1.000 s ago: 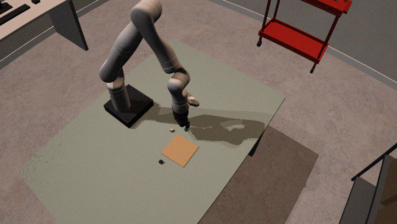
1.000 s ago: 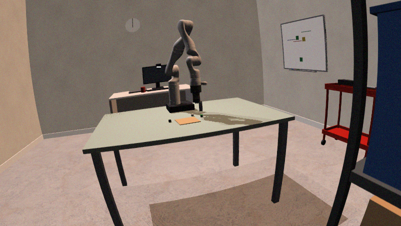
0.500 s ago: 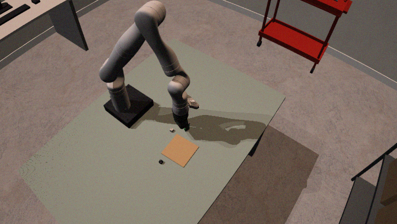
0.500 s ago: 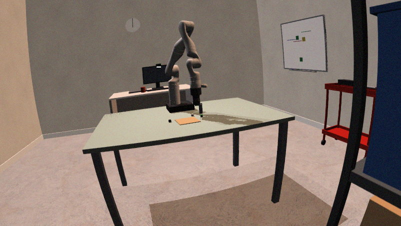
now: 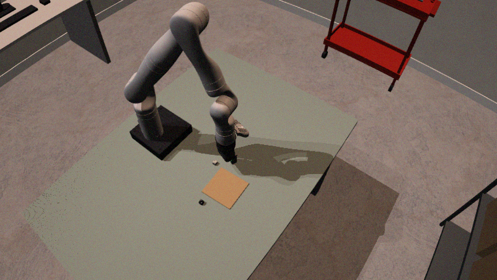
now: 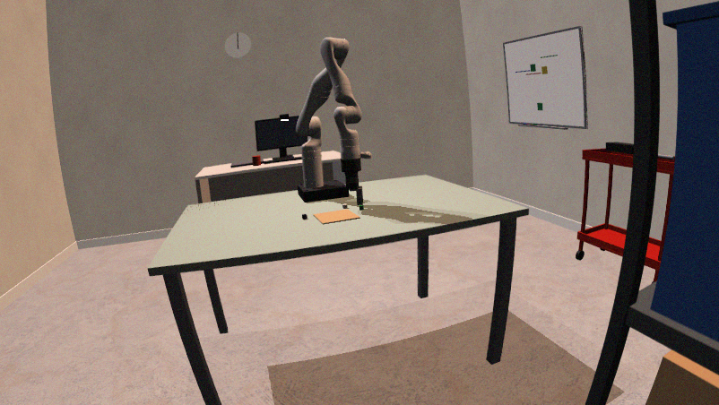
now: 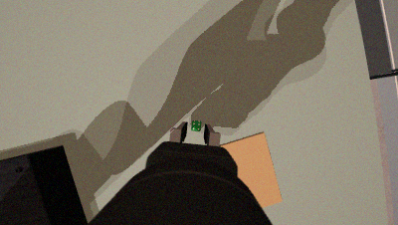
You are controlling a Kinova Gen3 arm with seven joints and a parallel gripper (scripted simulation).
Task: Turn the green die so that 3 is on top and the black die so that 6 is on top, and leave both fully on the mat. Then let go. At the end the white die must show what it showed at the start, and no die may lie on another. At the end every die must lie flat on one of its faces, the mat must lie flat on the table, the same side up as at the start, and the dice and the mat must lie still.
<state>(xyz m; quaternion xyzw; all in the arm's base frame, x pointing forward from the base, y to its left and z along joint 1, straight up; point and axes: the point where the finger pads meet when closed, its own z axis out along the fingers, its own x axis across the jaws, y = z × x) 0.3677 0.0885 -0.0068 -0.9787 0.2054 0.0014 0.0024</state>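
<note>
My hand is 3 cm above the green die. From my hand the other things lie so: white die (6 cm behind, 4 cm to the right, 3 cm below); then black die (23 cm to the right, 3 cm below); then orange mat (12 cm to the right, 4 cm below, 4 cm ahead).
</note>
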